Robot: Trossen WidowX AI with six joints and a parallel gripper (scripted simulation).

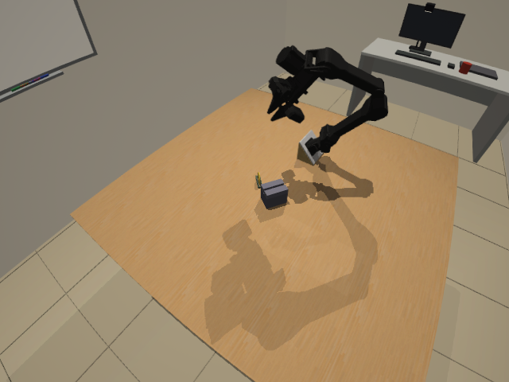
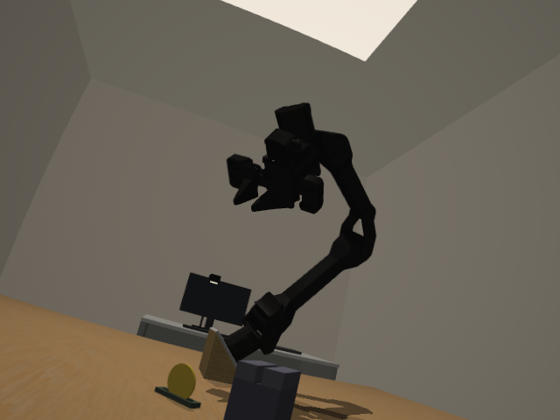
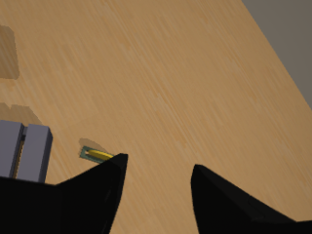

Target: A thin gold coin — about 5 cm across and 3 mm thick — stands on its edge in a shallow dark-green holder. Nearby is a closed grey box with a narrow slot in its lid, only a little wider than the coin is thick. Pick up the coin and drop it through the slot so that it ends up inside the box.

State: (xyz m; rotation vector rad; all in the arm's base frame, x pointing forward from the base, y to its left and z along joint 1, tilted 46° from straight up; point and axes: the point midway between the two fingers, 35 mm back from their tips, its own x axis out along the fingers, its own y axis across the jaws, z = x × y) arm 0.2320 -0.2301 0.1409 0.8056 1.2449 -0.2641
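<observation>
My gripper tip is now 27 cm above the gold coin, 3 cm short of it and 2 cm to the left of it.
</observation>
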